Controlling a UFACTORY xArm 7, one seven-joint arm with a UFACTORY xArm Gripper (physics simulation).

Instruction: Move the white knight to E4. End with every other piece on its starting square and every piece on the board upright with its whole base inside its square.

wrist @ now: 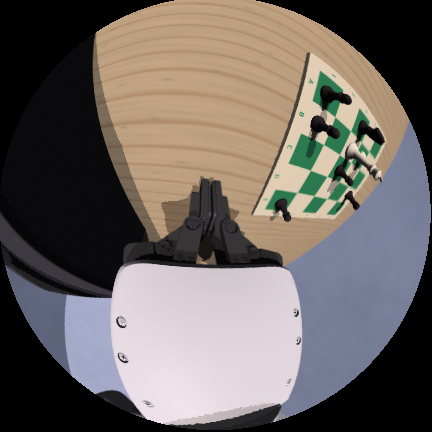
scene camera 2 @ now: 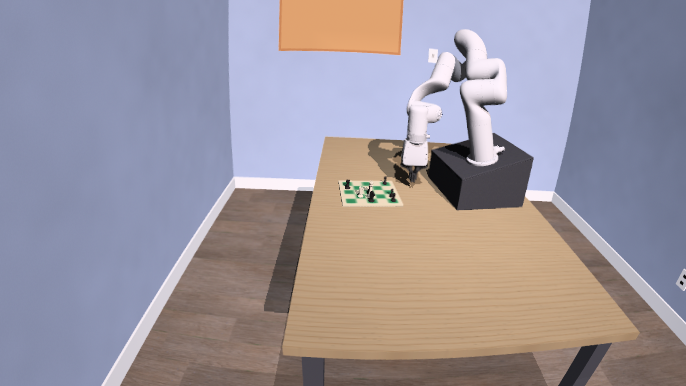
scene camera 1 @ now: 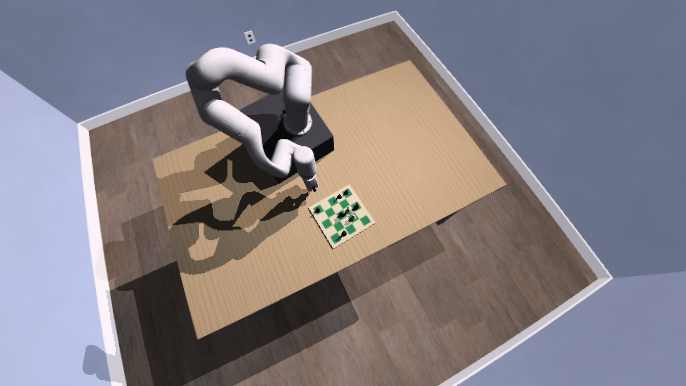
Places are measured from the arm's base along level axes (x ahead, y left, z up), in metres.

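Pixels of known places: gripper, between the fingertips: [wrist: 207, 191] [scene camera 2: 412, 181]; arm's base, origin of its link: [scene camera 2: 482, 159] [scene camera 1: 297, 122].
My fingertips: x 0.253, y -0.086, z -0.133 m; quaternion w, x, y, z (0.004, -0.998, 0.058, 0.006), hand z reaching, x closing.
Observation:
Ahead of a thing's pixels: the offset from my fingertips to its top centre. "pt": to the spot under its first point. Level surfaces: height alone.
My gripper [scene camera 1: 313, 189] [scene camera 2: 411, 186] [wrist: 207, 191] is shut and empty. It points down low over the table, beside the chessboard @(0.180 m ahead, 0.047 m left, 0.025 m down) [scene camera 1: 359, 230] [scene camera 2: 362, 204] [wrist: 295, 131], between the board and the arm's base. A small white piece @(pt 0.221 m ahead, 0.073 m left, 0.024 m down) [scene camera 1: 351, 219] [scene camera 2: 360, 192] stands on the board; it is too small to tell whether it is the white knight. In the wrist view a tall white piece @(0.181 m ahead, 0.083 m left, 0.039 m up) [wrist: 361, 157] stands upright near the board's far side, and the knight cannot be made out there. Black pieces near the gripper's side include one on the E row @(pt 0.102 m ahead, 0.029 m right, 0.013 m down) [wrist: 282, 207] and one by B @(0.101 m ahead, 0.086 m left, 0.007 m up) [wrist: 320, 125].
Other black pieces stand on the board, one near the A corner @(pt 0.097 m ahead, 0.121 m left, 0.016 m down) [wrist: 328, 94] and another @(0.178 m ahead, 0.046 m left, 0.007 m up) [wrist: 342, 174] close to the tall white piece. The dark base block [scene camera 1: 325, 145] [scene camera 2: 495, 190] [wrist: 50, 150] stands on the wooden table @(0.031 m down) [scene camera 1: 425, 150] [scene camera 2: 450, 275] [wrist: 175, 100] behind the gripper.

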